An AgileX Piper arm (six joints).
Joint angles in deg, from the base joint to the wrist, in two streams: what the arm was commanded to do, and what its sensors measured. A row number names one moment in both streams.
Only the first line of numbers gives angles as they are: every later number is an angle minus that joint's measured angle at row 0.
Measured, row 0:
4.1 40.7 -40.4 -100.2 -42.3 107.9
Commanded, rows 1 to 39:
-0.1 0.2 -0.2 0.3 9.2 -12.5
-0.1 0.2 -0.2 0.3 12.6 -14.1
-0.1 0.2 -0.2 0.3 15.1 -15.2
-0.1 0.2 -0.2 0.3 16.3 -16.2
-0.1 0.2 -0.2 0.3 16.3 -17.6
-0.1 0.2 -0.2 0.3 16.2 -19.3
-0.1 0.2 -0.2 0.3 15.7 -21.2
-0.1 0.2 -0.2 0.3 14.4 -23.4
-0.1 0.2 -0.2 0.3 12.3 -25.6
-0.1 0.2 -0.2 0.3 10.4 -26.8
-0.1 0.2 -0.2 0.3 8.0 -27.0
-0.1 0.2 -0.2 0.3 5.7 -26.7
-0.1 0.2 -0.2 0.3 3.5 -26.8
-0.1 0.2 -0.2 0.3 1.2 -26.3
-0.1 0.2 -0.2 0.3 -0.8 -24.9
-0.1 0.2 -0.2 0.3 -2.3 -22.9
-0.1 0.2 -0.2 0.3 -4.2 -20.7
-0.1 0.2 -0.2 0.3 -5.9 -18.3
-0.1 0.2 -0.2 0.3 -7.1 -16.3
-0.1 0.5 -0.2 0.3 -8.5 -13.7
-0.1 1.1 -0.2 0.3 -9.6 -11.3
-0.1 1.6 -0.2 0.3 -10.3 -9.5
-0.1 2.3 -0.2 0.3 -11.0 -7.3
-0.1 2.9 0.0 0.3 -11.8 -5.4
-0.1 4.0 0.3 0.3 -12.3 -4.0
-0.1 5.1 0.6 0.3 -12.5 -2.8
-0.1 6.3 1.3 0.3 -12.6 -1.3
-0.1 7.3 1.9 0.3 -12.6 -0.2
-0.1 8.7 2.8 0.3 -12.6 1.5
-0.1 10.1 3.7 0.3 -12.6 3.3
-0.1 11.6 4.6 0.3 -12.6 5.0
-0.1 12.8 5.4 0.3 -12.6 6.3
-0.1 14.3 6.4 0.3 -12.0 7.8
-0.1 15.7 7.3 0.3 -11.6 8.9
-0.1 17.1 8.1 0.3 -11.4 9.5
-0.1 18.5 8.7 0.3 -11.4 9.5
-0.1 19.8 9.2 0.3 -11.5 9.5
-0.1 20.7 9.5 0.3 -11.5 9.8
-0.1 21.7 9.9 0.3 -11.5 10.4
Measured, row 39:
0.0 18.0 8.2 -0.2 -11.7 8.6
